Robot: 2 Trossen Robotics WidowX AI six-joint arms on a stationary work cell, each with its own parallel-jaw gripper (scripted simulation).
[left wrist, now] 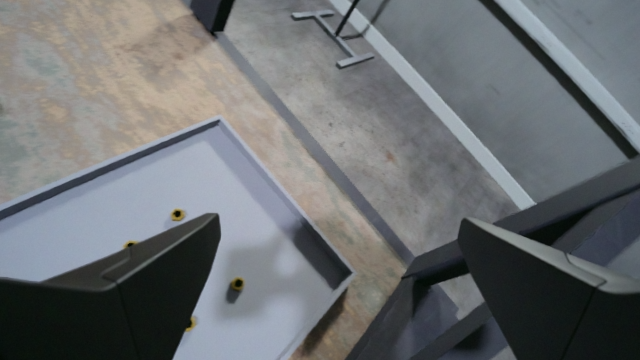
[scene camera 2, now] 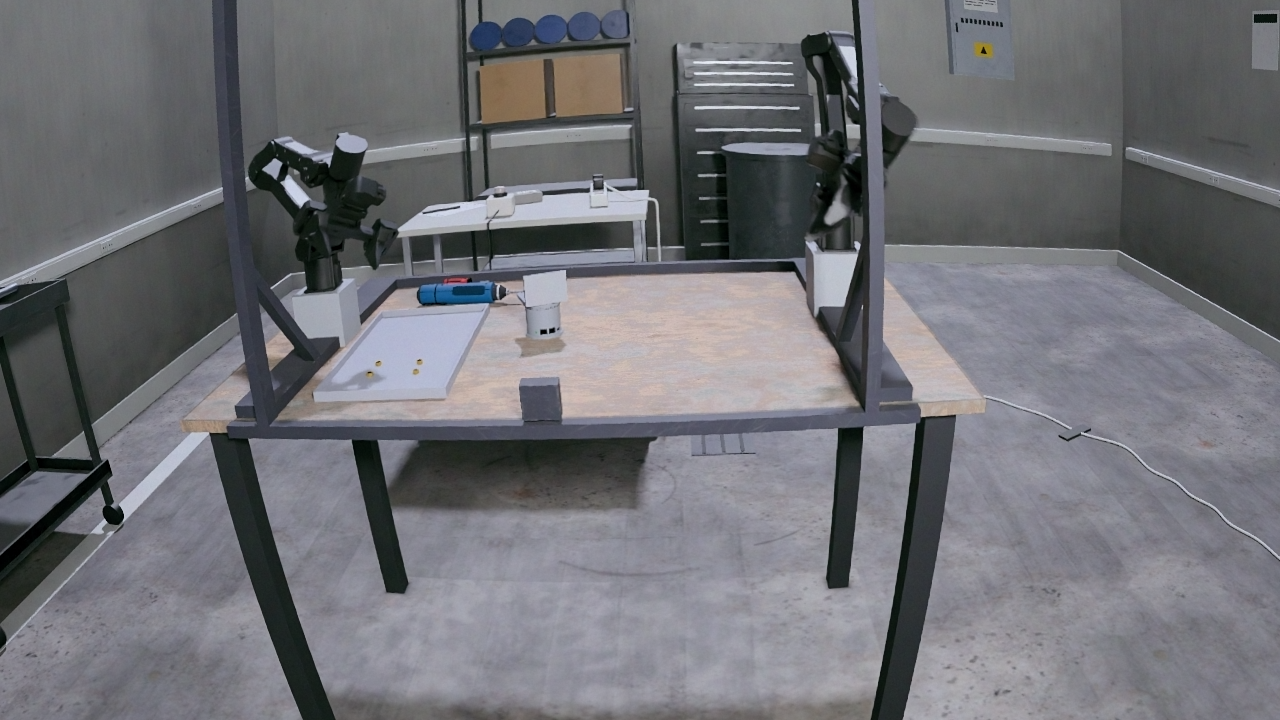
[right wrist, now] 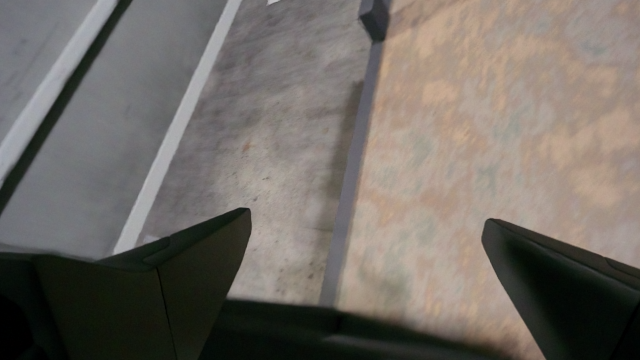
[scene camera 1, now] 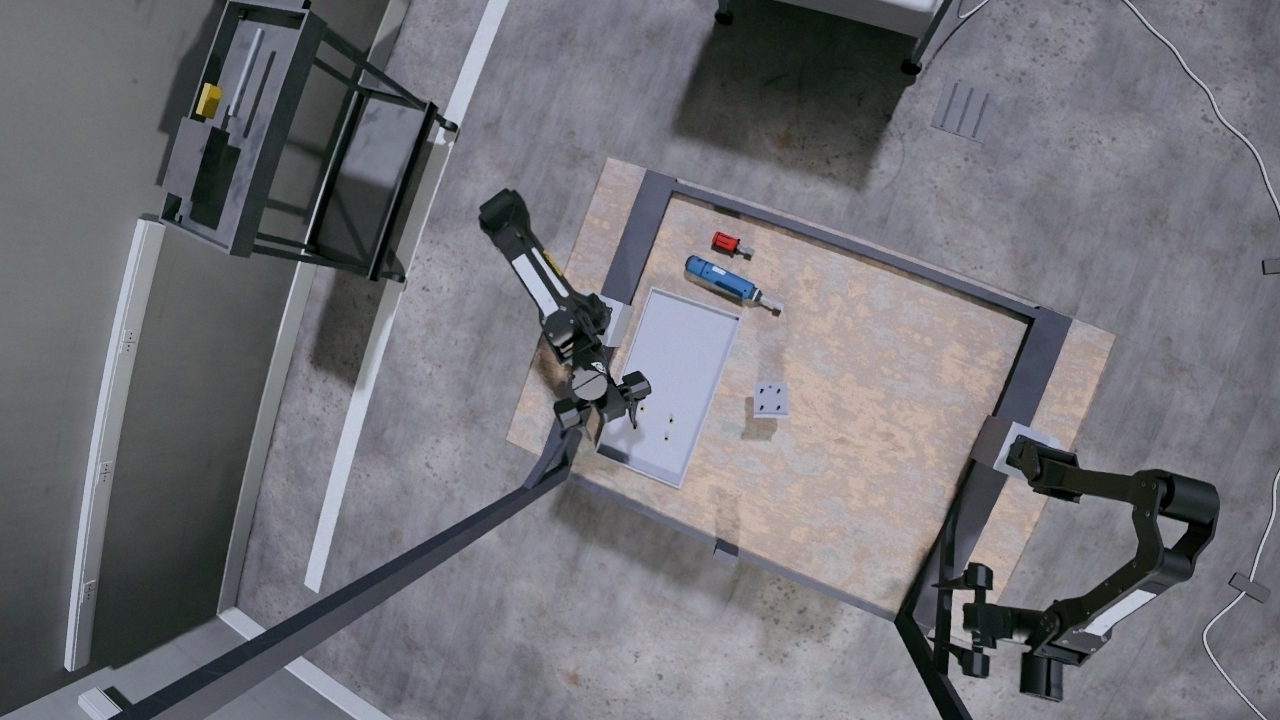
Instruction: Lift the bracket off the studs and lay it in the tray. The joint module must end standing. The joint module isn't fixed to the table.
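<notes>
My left gripper (scene camera 2: pixel 353 262). My right gripper (scene camera 1: pixel 928 610). Grey l-shaped bracket (scene camera 1: pixel 770 398), (scene camera 2: pixel 539 289); out of frame in the left wrist view, out of frame in the right wrist view. Grey tray (left wrist: pixel 294 274), (scene camera 1: pixel 681 346), (scene camera 2: pixel 438 335). Blue screwdriver (scene camera 1: pixel 716 275), (scene camera 2: pixel 485 292).
</notes>
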